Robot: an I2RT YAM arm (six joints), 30 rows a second.
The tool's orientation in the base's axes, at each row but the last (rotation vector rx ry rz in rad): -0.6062 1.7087 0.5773; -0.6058 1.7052 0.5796; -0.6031 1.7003 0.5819; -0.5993 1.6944 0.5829; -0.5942 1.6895 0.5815; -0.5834 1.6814 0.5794; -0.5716 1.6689 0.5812; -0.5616 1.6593 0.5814; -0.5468 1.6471 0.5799; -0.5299 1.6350 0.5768; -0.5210 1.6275 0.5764
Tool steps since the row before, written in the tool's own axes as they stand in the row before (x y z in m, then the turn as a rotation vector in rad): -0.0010 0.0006 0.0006 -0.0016 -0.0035 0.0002; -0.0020 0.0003 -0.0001 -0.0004 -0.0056 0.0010; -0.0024 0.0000 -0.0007 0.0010 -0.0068 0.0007; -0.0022 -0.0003 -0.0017 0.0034 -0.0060 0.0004; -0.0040 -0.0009 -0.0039 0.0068 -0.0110 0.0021; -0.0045 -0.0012 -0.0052 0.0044 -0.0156 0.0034; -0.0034 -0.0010 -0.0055 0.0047 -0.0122 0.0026; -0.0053 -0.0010 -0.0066 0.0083 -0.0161 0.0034; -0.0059 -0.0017 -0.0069 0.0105 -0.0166 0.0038; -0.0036 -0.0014 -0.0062 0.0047 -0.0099 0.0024; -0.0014 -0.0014 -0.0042 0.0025 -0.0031 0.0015
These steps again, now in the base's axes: 0.0002 0.0009 0.0009 0.0028 -0.0023 0.0013; 0.0001 0.0003 0.0020 0.0045 -0.0035 -0.0001; -0.0001 -0.0003 0.0025 0.0049 -0.0047 -0.0015; -0.0006 -0.0012 0.0025 0.0037 -0.0045 -0.0038; -0.0015 -0.0029 0.0046 0.0076 -0.0073 -0.0077; -0.0023 -0.0040 0.0052 0.0120 -0.0098 -0.0059; -0.0029 -0.0042 0.0041 0.0092 -0.0077 -0.0058; -0.0034 -0.0048 0.0061 0.0117 -0.0103 -0.0098; -0.0032 -0.0056 0.0066 0.0120 -0.0105 -0.0120; -0.0033 -0.0050 0.0042 0.0075 -0.0062 -0.0056; -0.0021 -0.0037 0.0017 0.0028 -0.0015 -0.0029
